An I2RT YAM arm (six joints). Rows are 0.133 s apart.
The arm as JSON. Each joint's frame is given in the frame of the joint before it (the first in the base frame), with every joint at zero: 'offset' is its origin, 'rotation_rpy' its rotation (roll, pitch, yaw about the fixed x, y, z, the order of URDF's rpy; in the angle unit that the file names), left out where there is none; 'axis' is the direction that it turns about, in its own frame. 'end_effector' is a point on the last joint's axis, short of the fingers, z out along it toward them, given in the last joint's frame.
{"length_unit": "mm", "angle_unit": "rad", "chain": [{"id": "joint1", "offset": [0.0, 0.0, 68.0], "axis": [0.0, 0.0, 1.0]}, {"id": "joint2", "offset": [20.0, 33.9, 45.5], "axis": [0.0, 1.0, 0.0]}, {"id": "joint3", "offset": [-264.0, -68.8, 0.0], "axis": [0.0, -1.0, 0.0]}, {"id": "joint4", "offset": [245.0, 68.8, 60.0], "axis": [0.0, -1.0, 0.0]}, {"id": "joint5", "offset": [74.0, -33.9, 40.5], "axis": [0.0, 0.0, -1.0]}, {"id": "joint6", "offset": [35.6, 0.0, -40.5], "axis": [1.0, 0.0, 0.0]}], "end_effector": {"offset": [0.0, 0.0, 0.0], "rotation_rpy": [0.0, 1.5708, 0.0]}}
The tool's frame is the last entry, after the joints.
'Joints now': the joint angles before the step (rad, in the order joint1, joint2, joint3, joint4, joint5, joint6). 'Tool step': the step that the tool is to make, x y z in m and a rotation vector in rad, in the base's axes. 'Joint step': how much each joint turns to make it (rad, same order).
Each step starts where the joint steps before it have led.
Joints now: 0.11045, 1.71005, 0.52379, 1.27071, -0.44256, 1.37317
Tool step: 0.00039, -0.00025, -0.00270, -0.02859, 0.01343, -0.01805
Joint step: 0.00083, -0.00218, 0.00012, -0.03187, 0.01696, -0.03106
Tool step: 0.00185, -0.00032, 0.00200, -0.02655, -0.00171, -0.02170
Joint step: 0.00050, -0.01028, 0.01010, -0.03381, 0.02090, -0.03018
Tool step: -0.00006, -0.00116, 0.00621, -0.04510, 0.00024, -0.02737
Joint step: -0.00104, -0.03910, 0.00975, -0.07295, 0.02501, -0.04929
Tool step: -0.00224, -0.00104, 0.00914, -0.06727, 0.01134, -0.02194
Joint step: -0.00017, -0.06417, 0.01227, -0.12046, 0.02208, -0.07022
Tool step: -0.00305, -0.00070, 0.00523, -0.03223, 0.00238, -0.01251
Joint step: 0.00035, -0.03853, 0.00078, -0.05668, 0.01398, -0.03332
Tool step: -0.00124, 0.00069, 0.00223, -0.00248, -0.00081, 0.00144
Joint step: 0.00286, -0.01261, 0.00010, -0.01307, 0.00154, -0.00264
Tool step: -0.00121, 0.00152, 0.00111, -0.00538, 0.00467, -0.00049
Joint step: 0.00617, -0.01051, -0.00008, -0.01727, 0.00688, -0.00474
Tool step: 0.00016, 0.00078, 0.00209, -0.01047, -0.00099, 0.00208
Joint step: 0.00260, -0.00768, 0.00613, -0.01773, 0.00108, -0.01109
